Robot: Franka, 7 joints.
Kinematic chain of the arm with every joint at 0, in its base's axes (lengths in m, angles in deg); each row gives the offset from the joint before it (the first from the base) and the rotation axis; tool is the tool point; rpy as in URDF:
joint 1: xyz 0 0 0.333 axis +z
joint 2: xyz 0 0 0 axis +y
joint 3: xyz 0 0 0.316 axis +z
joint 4: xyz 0.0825 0 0 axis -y
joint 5: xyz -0.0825 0 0.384 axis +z
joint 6: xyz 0 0 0 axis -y
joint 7: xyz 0.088 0 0 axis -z
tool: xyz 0 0 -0.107 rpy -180 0 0
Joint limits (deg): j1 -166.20..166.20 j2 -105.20..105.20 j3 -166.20..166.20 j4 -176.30..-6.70 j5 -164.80..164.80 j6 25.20..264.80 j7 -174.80..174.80
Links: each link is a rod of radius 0.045 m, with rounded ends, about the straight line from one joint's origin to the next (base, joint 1, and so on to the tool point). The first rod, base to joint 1, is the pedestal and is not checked.
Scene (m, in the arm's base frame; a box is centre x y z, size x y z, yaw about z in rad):
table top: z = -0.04
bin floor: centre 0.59 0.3 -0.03 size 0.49 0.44 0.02 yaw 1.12
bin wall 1: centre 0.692 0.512 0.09 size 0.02 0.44 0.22 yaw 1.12
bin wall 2: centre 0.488 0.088 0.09 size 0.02 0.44 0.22 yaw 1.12
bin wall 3: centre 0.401 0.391 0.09 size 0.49 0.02 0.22 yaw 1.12
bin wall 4: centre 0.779 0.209 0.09 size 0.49 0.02 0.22 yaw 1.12
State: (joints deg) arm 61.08 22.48 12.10 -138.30 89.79 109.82 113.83
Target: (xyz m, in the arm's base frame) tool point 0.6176 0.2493 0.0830
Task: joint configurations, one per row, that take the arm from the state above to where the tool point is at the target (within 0.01 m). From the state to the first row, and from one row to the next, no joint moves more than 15 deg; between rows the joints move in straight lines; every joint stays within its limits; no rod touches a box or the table.
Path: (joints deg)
1: 52.02 15.48 9.49 -136.51 77.63 103.56 122.66
2: 42.95 8.47 6.89 -134.71 65.48 97.29 131.48
3: 33.89 1.47 4.28 -132.92 53.32 91.03 140.31
4: 24.82 -5.53 1.68 -131.12 41.16 84.76 149.13
5: 15.76 -12.53 -0.93 -129.33 29.01 78.50 157.96
6: 18.58 0.58 -3.29 -122.04 42.32 87.34 149.13
7: 21.41 13.69 -5.65 -114.75 55.63 96.17 140.31
8: 24.23 26.80 -8.01 -107.46 68.95 105.01 131.48
9: 27.05 39.91 -10.38 -100.17 82.26 113.85 122.66
10: 29.87 53.02 -12.74 -92.88 95.58 122.68 113.83

